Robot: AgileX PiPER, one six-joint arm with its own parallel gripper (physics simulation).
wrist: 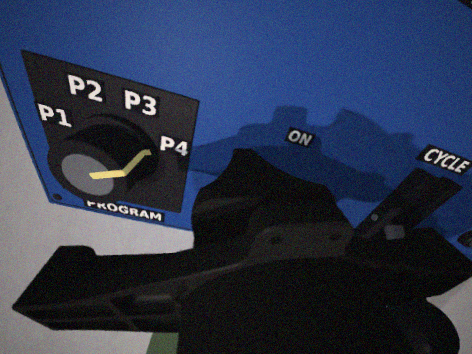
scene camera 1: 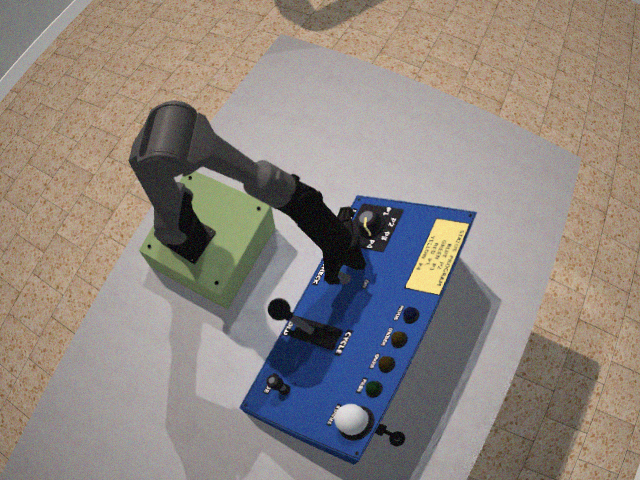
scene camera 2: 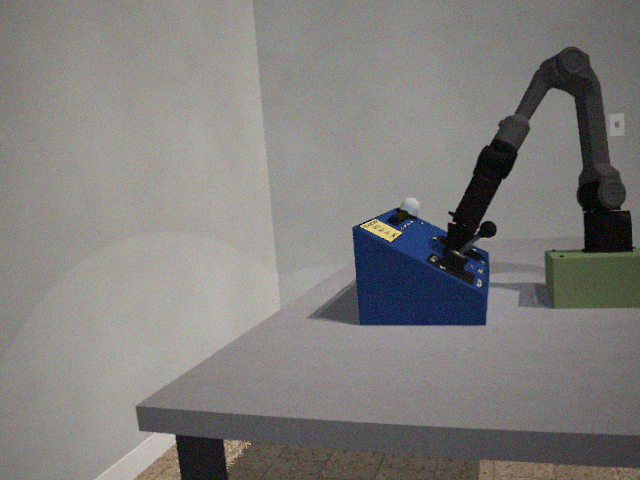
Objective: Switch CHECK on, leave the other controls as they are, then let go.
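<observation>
The CHECK switch (scene camera 1: 344, 277) is a small grey toggle on the sloping blue panel. Its foot shows in scene camera 1, just beside the fingertips, and the rest of its lever is hidden by them. The ON label (scene camera 1: 366, 283) (wrist: 300, 137) lies a little beyond. My gripper (scene camera 1: 360, 266) (scene camera 2: 452, 251) (wrist: 242, 161) is shut on the lever, low over the panel. It stands on the ON side of the switch's foot. In the wrist view the black fingers cover the switch, so its exact tilt cannot be told there.
The PROGRAM knob (scene camera 1: 366, 219) (wrist: 87, 173) stands close beside the gripper, pointing toward P4. The CYCLE/HOLD lever's black ball (scene camera 1: 279, 308) (scene camera 2: 487, 229) stands on the other side. A small black toggle (scene camera 1: 276, 384), several lamps and a white dome (scene camera 1: 351, 419) (scene camera 2: 410, 206) are farther along.
</observation>
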